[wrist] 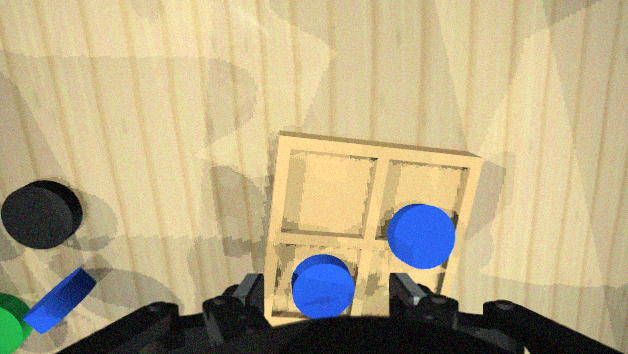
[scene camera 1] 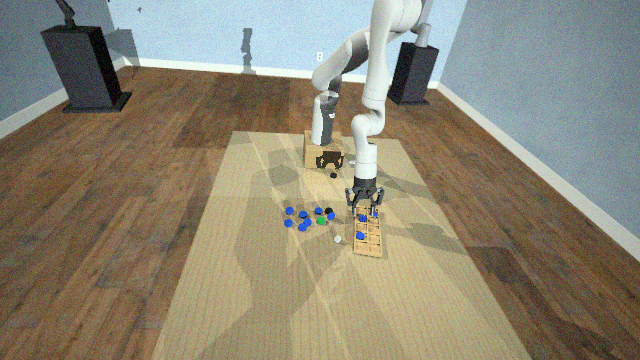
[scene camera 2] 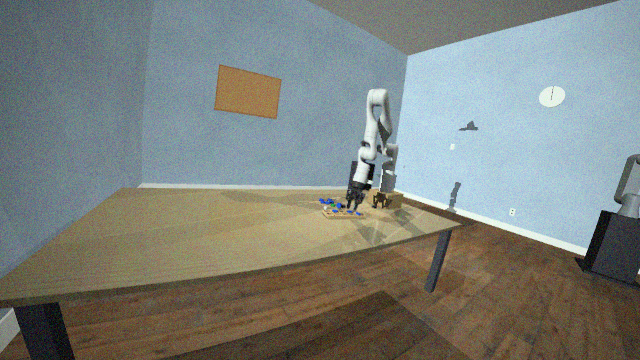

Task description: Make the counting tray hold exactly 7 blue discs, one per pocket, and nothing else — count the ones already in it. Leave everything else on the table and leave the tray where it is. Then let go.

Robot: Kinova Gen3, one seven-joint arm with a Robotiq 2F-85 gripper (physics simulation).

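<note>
The wooden counting tray (scene camera 1: 367,255) (wrist: 273,200) holds three blue discs. One disc (scene camera 1: 362,218) (wrist: 323,290) lies in a left-column pocket, second from the far end. Another disc (scene camera 1: 375,214) (wrist: 421,236) overlaps the crossbar between two right-column pockets in the wrist view. A third disc (scene camera 1: 360,235) is farther along the left column. My gripper (scene camera 1: 363,214) (scene camera 2: 352,208) (wrist: 326,295) is open and empty, its fingers parted on either side of the second-row disc. Several loose blue discs (scene camera 1: 303,214) lie left of the tray; one blue disc (scene camera 1: 331,216) (wrist: 60,300) stands tilted.
A green disc (scene camera 1: 321,220) (wrist: 10,325) and a black disc (scene camera 1: 328,211) (wrist: 37,215) lie among the loose discs. A small white piece (scene camera 1: 337,239) is left of the tray. Another black piece (scene camera 1: 333,175) lies near the arm's wooden base block (scene camera 1: 310,158).
</note>
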